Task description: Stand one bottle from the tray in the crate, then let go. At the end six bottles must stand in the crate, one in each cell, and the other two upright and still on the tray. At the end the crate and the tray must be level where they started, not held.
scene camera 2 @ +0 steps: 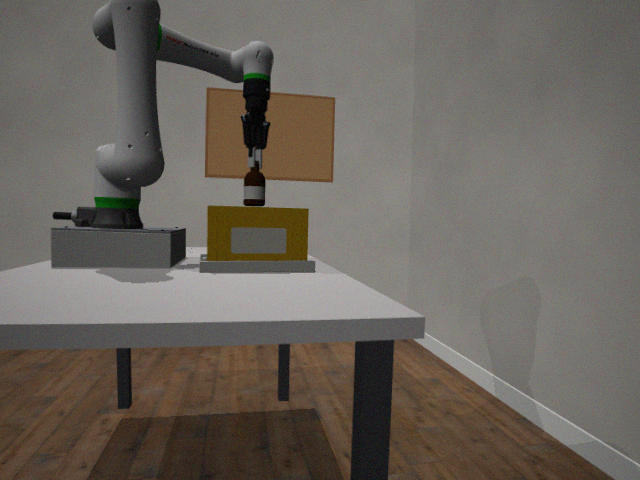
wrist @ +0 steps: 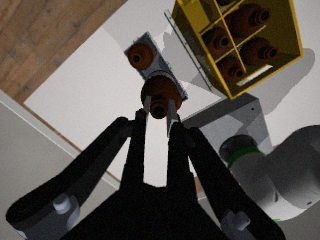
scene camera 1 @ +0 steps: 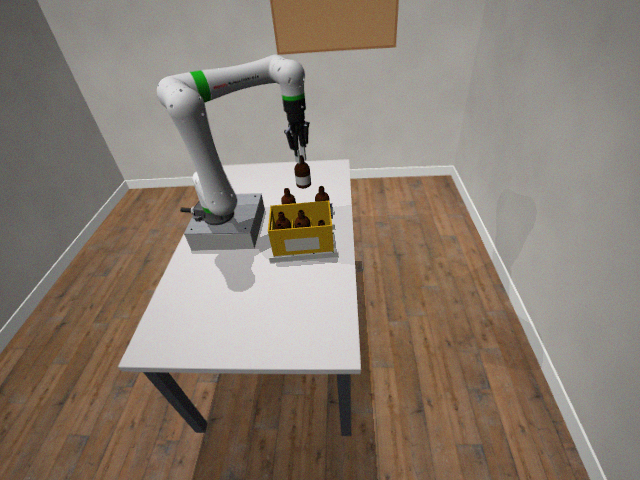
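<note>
There is a glass bottle (wrist: pixel 240 26) here, and a glass bottle (wrist: pixel 254 51) is visible too. I can also see a glass bottle (scene camera 2: pixel 254 182). As for my gripper (scene camera 2: pixel 254 167), it appears in the wrist view as well (wrist: pixel 159 105), and I find it again in scene camera 1 (scene camera 1: pixel 301 161).
</note>
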